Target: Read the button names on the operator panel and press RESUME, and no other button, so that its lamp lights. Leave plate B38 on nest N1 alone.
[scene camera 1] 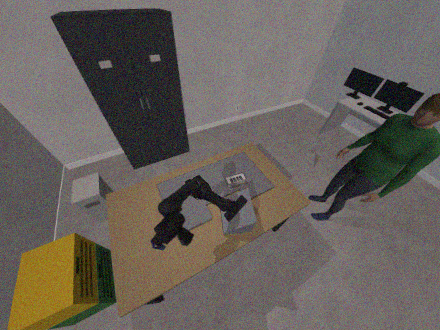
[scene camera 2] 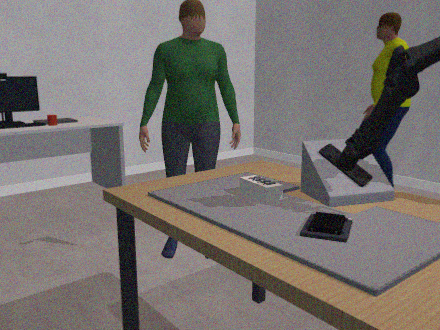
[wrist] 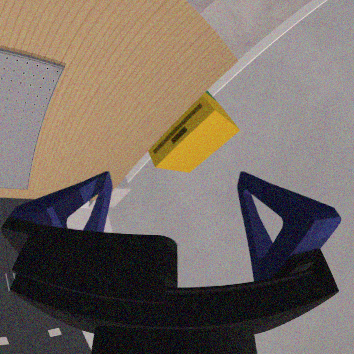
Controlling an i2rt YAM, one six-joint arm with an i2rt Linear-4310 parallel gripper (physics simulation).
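Pixels of known places: gripper, fingertip midpoint: (wrist: 174, 178); arm's base at its link origin: (scene camera 1: 235, 208) (scene camera 2: 344, 165).
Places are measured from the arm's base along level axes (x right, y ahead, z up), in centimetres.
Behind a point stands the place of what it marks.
Observation:
A small white box with a row of dark shapes on top (scene camera 1: 236, 179) {x 17.6, y 23.8, z -4.8 cm} (scene camera 2: 261, 186) {x 13.3, y 29.3, z -5.3 cm} stands on the grey mat and looks like the operator panel; its button names are too small to read and I cannot make out a lit lamp. A black, ridged item on a dark base (scene camera 2: 327, 225) {x -19.8, y 38.1, z -7.8 cm} lies on the mat in scene camera 2, perhaps the plate on its nest; its label is not legible. My gripper (scene camera 1: 159, 245) {x -50.6, y -4.1, z 25.3 cm} (wrist: 174, 178) {x -50.6, y -4.1, z 25.3 cm} is open and empty, with blue fingers spread wide, over the table's left part in scene camera 1, well apart from the white box.
The arm's base sits on a grey wedge (scene camera 1: 240, 225) {x -4.4, y -12.1, z 0.6 cm} (scene camera 2: 316, 175) {x 3.9, y 11.2, z -2.6 cm} beside the mat (scene camera 1: 175, 186) {x -30.8, y 46.3, z -10.6 cm} (scene camera 2: 215, 212) {x 13.9, y 49.6, z -10.2 cm}. A yellow box (scene camera 1: 47, 272) (wrist: 197, 142) stands beyond the table edge. A person in green (scene camera 1: 400, 145) (scene camera 2: 191, 85) stands near the table. A dark cabinet (scene camera 1: 125, 90) stands behind.

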